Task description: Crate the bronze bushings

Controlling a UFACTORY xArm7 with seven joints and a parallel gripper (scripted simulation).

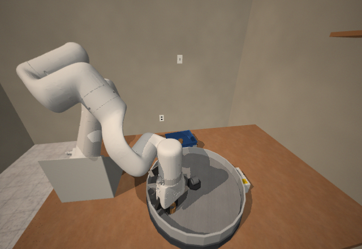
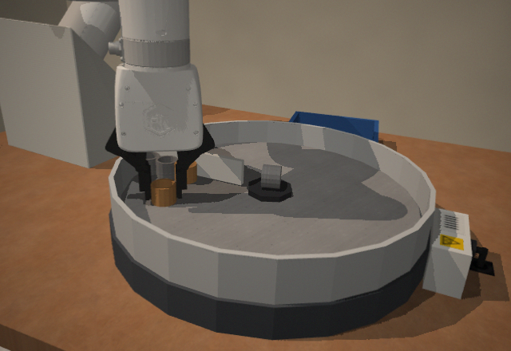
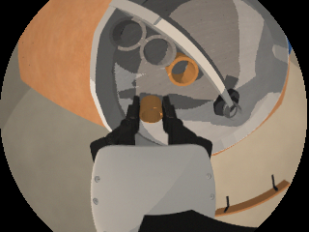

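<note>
Now: hand 100 mm short of the blue crate, 450 mm to the right of it and 60 mm above it. Round my hand: turning table (110 mm ahead, 90 mm to the left, 30 mm below).
</note>
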